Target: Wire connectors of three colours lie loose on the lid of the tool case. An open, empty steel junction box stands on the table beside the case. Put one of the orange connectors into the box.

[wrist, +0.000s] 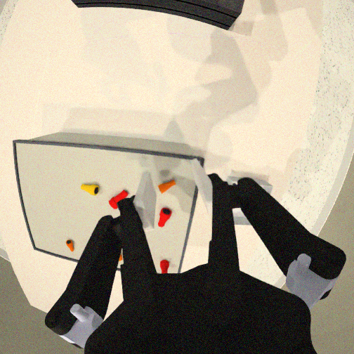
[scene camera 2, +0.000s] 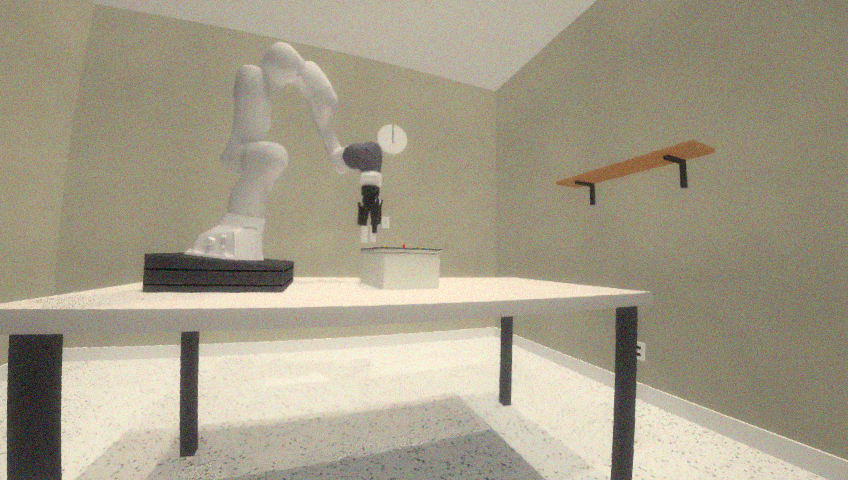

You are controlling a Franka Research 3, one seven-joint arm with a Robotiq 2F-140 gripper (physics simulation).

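Observation:
The tool case (scene camera 2: 410,270) (wrist: 50,215) stands on the table with loose connectors on its lid. My gripper (scene camera 2: 368,235) (wrist: 172,177) is open and empty, above the lid near one end. In the wrist view an orange connector (wrist: 167,186) shows between the fingertips, lying on the lid below them. A second orange connector (wrist: 70,245) lies near the lid's far-left corner, and a sliver of orange (wrist: 120,258) shows beside the left finger. The steel junction box (wrist: 264,185) stands right of the case, partly hidden by the right finger; it does not show in the scene view.
A yellow connector (wrist: 90,189) and red connectors (wrist: 164,217) (wrist: 164,266) lie on the lid; another red one (wrist: 118,200) is beside the left finger. The black robot base (scene camera 2: 217,273) (wrist: 165,9) stands on the table (scene camera 2: 505,291). A shelf (scene camera 2: 639,163) is on the right wall.

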